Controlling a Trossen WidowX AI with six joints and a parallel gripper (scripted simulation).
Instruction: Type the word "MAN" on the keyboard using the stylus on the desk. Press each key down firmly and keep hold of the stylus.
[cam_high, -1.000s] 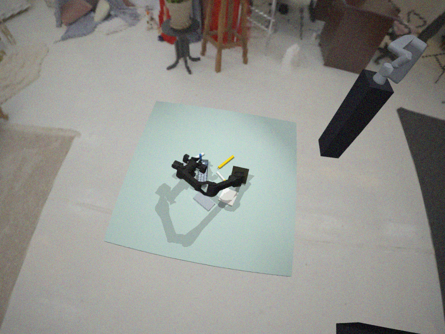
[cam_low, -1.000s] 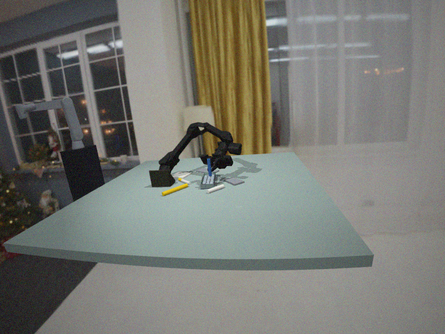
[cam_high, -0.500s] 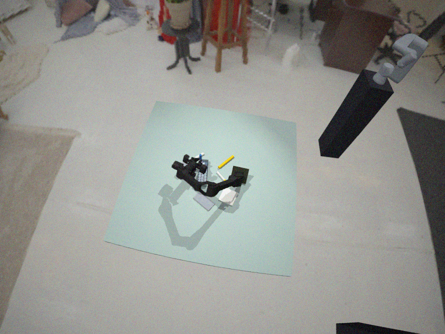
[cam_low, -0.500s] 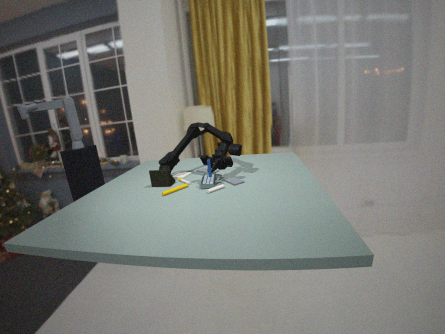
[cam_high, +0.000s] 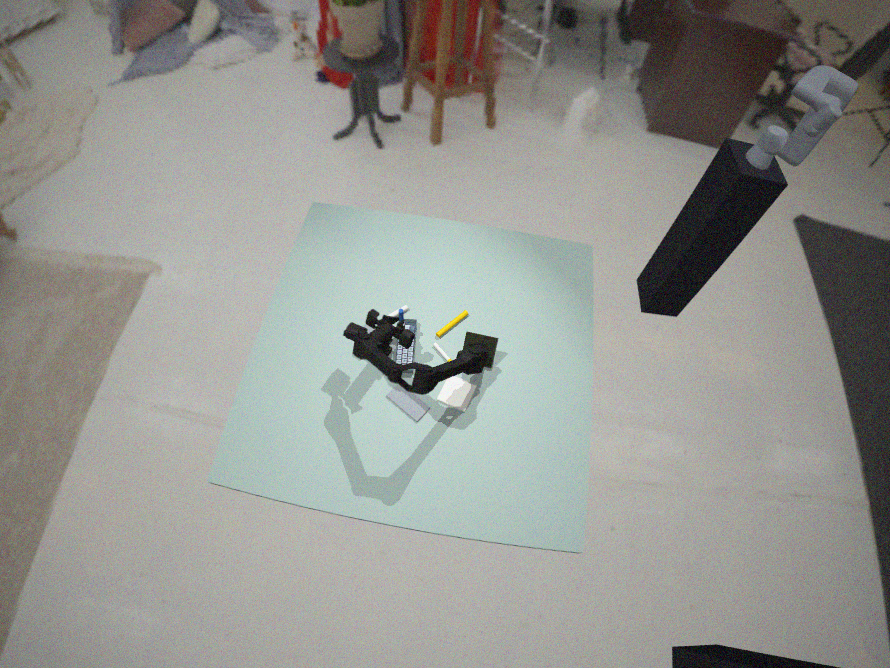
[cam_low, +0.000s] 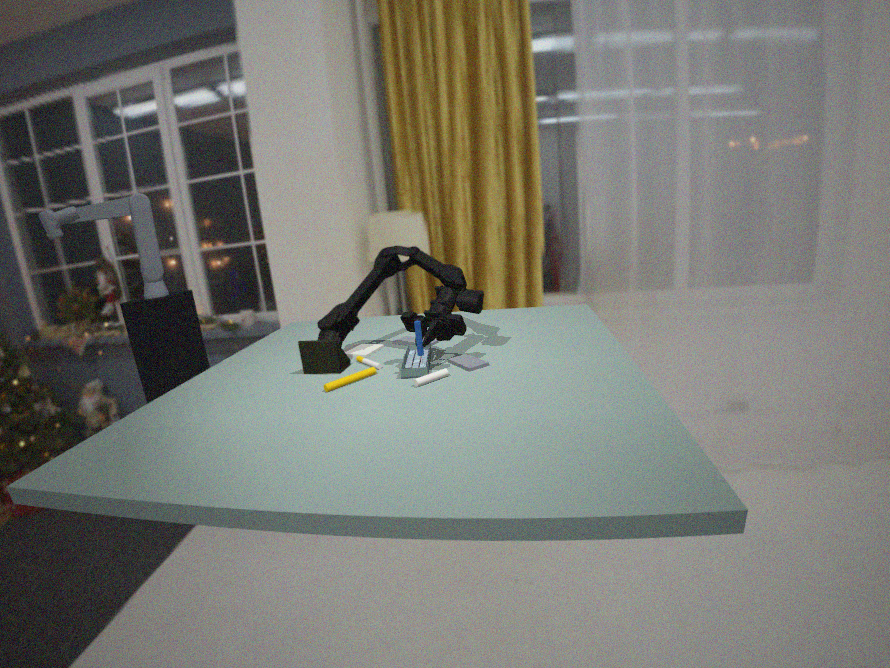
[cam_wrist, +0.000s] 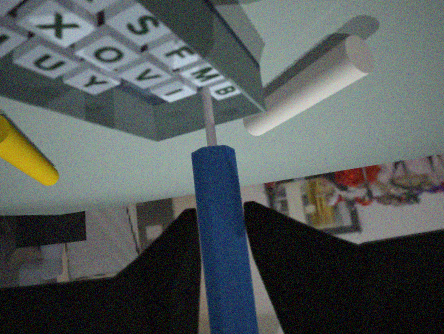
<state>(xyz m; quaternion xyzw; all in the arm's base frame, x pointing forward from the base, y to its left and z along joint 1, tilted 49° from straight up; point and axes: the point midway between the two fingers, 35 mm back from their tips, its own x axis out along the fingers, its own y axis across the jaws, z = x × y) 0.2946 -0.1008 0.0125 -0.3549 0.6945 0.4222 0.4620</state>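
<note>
My gripper tip is now 6 cm above the M key. The rest, counted from my gripper tip: blue stylus 1 cm below; then stylus tip 5 cm below; then white cylinder 3 cm ahead, 7 cm to the right, 7 cm below.
</note>
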